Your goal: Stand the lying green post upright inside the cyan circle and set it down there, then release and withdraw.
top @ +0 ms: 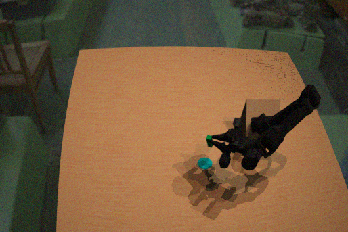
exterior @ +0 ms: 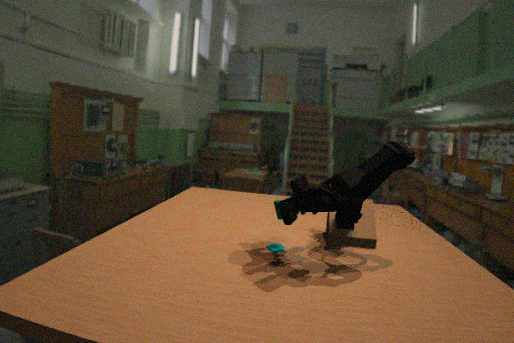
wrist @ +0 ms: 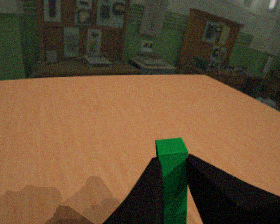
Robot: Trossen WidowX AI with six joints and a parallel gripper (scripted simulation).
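The cyan circle lies 10 mm behind my gripper tip, 10 mm to the left of it and 150 mm below it. Round my gripper tip: green post 10 mm behind, 20 mm below.
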